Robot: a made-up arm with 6 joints.
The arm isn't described. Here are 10 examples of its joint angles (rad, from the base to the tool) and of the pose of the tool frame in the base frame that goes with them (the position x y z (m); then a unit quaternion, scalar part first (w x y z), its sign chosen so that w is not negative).
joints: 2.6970 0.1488 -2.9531 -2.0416 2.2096 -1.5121
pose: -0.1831 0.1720 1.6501 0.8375 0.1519 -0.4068 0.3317
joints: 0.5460 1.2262 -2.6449 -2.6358 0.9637 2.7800
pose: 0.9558 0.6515 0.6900 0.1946 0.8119 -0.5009 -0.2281
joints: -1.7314 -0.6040 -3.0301 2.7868 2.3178 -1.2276
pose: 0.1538 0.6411 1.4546 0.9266 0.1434 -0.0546 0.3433
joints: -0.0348 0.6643 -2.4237 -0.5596 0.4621 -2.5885
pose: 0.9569 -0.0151 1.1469 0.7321 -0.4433 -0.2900 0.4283
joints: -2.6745 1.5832 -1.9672 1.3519 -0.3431 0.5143
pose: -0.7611 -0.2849 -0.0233 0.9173 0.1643 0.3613 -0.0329
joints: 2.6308 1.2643 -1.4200 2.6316 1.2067 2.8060
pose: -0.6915 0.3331 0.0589 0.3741 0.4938 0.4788 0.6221
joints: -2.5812 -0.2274 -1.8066 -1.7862 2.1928 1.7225
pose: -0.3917 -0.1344 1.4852 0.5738 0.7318 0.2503 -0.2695
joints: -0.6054 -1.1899 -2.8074 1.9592 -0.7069 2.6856
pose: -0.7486 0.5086 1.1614 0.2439 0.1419 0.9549 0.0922
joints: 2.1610 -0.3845 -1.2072 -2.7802 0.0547 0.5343
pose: -0.3293 0.3781 1.1561 0.1369 0.4692 -0.4159 0.7669
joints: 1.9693 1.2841 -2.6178 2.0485 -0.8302 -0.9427
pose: -0.3919 1.0050 0.5422 0.5988 0.6182 0.1120 -0.4967
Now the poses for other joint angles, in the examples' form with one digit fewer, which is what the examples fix.
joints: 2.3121 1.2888 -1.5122 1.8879 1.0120 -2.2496
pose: -0.552 0.551 0.047 0.655 0.167 0.621 0.396
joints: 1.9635 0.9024 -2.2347 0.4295 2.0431 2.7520
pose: -0.416 0.970 0.687 0.374 -0.068 -0.417 -0.825
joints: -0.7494 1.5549 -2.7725 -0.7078 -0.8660 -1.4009
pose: 0.793 -0.683 0.439 0.677 -0.179 -0.703 0.128
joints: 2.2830 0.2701 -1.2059 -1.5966 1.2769 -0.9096
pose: -0.515 0.648 0.780 0.358 -0.177 -0.518 0.756
